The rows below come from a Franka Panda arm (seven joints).
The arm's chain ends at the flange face. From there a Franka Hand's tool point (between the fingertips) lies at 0.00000 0.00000 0.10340 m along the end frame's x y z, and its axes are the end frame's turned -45 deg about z.
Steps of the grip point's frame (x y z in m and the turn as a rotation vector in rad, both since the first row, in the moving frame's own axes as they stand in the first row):
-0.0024, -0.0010, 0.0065, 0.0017, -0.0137, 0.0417
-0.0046, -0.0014, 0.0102, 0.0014, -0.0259, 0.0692
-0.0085, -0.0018, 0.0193, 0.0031, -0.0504, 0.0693
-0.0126, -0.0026, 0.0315, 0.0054, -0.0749, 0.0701
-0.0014, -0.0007, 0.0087, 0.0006, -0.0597, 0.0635
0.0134, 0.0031, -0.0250, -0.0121, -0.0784, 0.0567
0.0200, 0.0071, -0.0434, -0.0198, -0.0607, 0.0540
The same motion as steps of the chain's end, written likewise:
-0.0013, 0.0001, 0.0065, -0.0085, -0.0109, 0.0417
-0.0022, 0.0005, 0.0102, -0.0173, -0.0193, 0.0692
-0.0033, 0.0014, 0.0194, -0.0334, -0.0378, 0.0693
-0.0047, 0.0022, 0.0318, -0.0491, -0.0568, 0.0701
0.0031, -0.0037, 0.0089, -0.0418, -0.0426, 0.0635
0.0167, -0.0138, -0.0247, -0.0640, -0.0469, 0.0567
0.0223, -0.0149, -0.0432, -0.0569, -0.0289, 0.0540

